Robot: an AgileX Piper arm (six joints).
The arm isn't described. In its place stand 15 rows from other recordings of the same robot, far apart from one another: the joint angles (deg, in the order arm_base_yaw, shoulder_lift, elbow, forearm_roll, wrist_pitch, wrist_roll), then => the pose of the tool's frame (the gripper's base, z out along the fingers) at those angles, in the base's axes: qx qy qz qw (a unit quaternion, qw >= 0); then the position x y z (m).
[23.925, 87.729, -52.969, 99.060, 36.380, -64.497] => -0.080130 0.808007 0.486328 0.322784 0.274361 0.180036 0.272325
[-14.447, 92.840, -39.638, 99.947, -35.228, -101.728] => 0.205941 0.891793 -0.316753 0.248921 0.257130 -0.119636 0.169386
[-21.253, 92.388, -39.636, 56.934, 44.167, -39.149] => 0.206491 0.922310 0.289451 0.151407 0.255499 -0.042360 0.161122
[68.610, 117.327, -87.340, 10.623, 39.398, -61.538] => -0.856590 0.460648 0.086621 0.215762 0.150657 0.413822 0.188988
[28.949, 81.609, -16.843, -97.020, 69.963, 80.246] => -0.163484 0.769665 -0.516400 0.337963 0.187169 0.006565 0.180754
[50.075, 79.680, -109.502, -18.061, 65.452, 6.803] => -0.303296 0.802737 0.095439 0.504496 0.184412 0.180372 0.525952
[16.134, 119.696, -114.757, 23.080, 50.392, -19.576] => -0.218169 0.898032 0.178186 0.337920 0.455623 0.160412 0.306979
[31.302, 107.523, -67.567, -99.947, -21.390, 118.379] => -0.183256 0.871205 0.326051 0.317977 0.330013 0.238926 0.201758
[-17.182, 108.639, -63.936, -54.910, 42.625, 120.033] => 0.708539 0.618673 -0.161999 0.298283 0.331600 -0.155313 0.164937
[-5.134, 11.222, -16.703, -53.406, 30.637, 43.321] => 0.131026 0.744287 -0.219307 0.617068 0.051551 -0.042014 0.270107
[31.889, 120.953, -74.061, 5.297, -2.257, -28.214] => -0.415867 0.803796 0.031617 0.424224 0.382056 0.237318 0.136178
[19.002, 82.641, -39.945, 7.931, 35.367, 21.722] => 0.073291 0.985272 0.096010 0.121039 0.225296 0.085271 0.185421
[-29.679, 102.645, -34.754, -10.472, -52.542, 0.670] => 0.114282 0.761449 -0.140279 0.622461 0.286056 -0.147913 0.160004
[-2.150, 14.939, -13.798, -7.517, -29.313, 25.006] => 0.057602 0.474584 0.139584 0.867161 0.062176 0.003498 0.321310
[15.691, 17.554, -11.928, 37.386, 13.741, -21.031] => -0.046599 0.772999 0.223691 0.591831 0.074984 0.034697 0.246074
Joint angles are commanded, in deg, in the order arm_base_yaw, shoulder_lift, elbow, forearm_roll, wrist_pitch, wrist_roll. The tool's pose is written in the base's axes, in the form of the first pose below.
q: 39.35 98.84 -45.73 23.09 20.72 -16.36
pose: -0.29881 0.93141 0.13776 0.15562 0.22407 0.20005 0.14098
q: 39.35 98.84 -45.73 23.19 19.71 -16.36
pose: -0.29651 0.93059 0.13839 0.16411 0.22551 0.20053 0.14150
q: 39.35 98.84 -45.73 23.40 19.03 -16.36
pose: -0.29391 0.93027 0.13940 0.16965 0.22645 0.20091 0.14189
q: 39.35 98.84 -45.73 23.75 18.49 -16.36
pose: -0.29048 0.93035 0.14094 0.17382 0.22716 0.20129 0.14223
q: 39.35 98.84 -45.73 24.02 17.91 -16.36
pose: -0.28755 0.93020 0.14213 0.17842 0.22795 0.20164 0.14258
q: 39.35 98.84 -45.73 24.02 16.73 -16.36
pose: -0.28562 0.92880 0.14226 0.18843 0.22964 0.20208 0.14326
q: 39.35 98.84 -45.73 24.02 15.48 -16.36
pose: -0.28353 0.92721 0.14239 0.19902 0.23142 0.20254 0.14401
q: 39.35 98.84 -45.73 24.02 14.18 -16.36
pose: -0.28133 0.92544 0.14250 0.21001 0.23326 0.20299 0.14484
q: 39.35 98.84 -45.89 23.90 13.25 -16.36
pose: -0.28059 0.92350 0.14264 0.21924 0.23512 0.20371 0.14608
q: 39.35 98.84 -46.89 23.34 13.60 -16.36
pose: -0.28512 0.92062 0.14364 0.22478 0.23805 0.20615 0.14982
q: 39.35 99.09 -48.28 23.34 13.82 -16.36
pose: -0.28519 0.91829 0.14722 0.23180 0.24243 0.20991 0.15399
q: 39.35 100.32 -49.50 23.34 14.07 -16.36
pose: -0.28565 0.91871 0.14716 0.22963 0.24656 0.21350 0.15194
